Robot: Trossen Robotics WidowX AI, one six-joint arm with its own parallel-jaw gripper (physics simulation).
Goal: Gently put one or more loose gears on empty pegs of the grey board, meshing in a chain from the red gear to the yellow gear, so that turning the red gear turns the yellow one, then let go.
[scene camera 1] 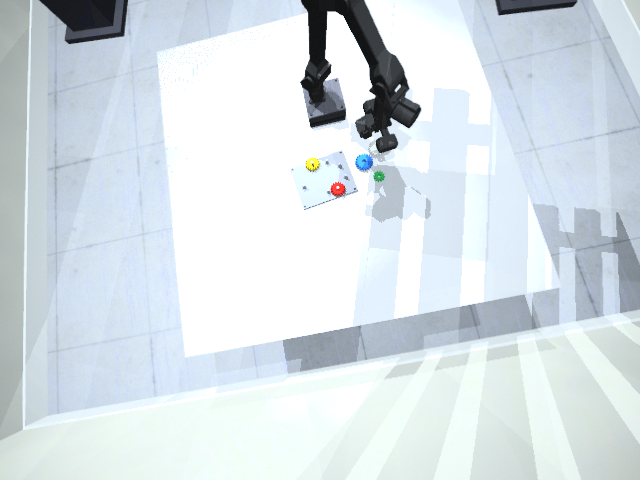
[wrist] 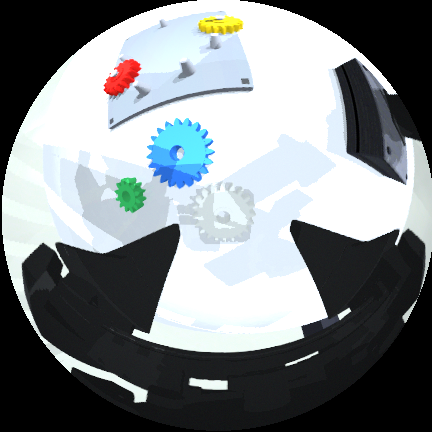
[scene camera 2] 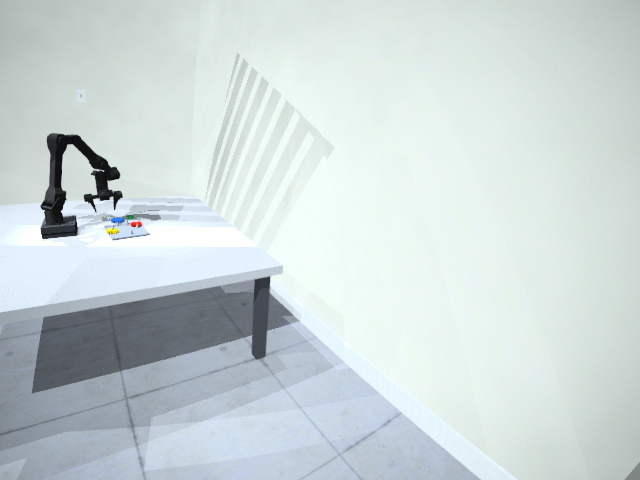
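Pixels of known places: gripper, between the fingertips: (scene camera 1: pixel 376 140) (wrist: pixel 236 227) (scene camera 2: pixel 105 211); arm's base, origin of its link: (scene camera 1: pixel 316 95) (scene camera 2: pixel 54 223).
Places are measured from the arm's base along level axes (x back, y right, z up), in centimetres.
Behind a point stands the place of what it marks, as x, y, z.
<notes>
The grey board (scene camera 1: pixel 316 180) @[-31.7, 2.0, -4.8] (scene camera 2: pixel 123 235) @[-30.6, 8.1, -4.8] (wrist: pixel 155 47) @[-32.8, -1.0, -4.8] carries a red gear (scene camera 1: pixel 337 192) @[-37.6, -5.5, -3.3] (scene camera 2: pixel 136 224) (wrist: pixel 126 78) @[-33.9, -7.1, -3.5] and a yellow gear (scene camera 1: pixel 308 164) @[-25.8, 4.6, -3.3] (scene camera 2: pixel 112 231) @[-25.6, 4.9, -3.7] (wrist: pixel 225 27), set apart, with several empty pegs. Loose on the table lie a large blue gear (scene camera 1: pixel 359 164) @[-27.2, -14.2, -3.9] (scene camera 2: pixel 117 220) @[-26.3, -13.3, -3.9] (wrist: pixel 194 150) @[-24.4, -15.7, -3.9], a small green gear (scene camera 1: pixel 376 176) @[-32.4, -20.0, -3.9] (scene camera 2: pixel 129 217) @[-32.0, -19.3, -4.3] (wrist: pixel 137 196) @[-30.8, -21.1, -4.4] and a pale white gear (scene camera 1: pixel 374 150) @[-22.1, -20.2, -4.1] (scene camera 2: pixel 105 218) @[-19.9, -18.5, -4.2] (wrist: pixel 206 212) @[-22.6, -21.3, -4.1], hard to see against the table. My gripper (scene camera 1: pixel 375 135) @[-19.9, -20.7, -1.2] (scene camera 2: pixel 104 210) @[-19.9, -20.7, -1.2] (wrist: pixel 236 227) @[-19.9, -20.7, -1.2] is wide open and empty, above the table; the white gear shows beyond the fingertips in the wrist view.
The arm's dark base (scene camera 1: pixel 326 112) @[-7.8, -3.3, 0.2] (scene camera 2: pixel 58 227) @[-2.6, 4.4, -0.8] (wrist: pixel 369 122) stands close behind the board. The blue gear lies between the board and the green and white gears. Shadows of the arm fall over the white table (scene camera 1: pixel 258 284) @[-69.1, 24.9, -5.6] (scene camera 2: pixel 196 258) @[-60.4, 38.5, -5.6] around the loose gears.
</notes>
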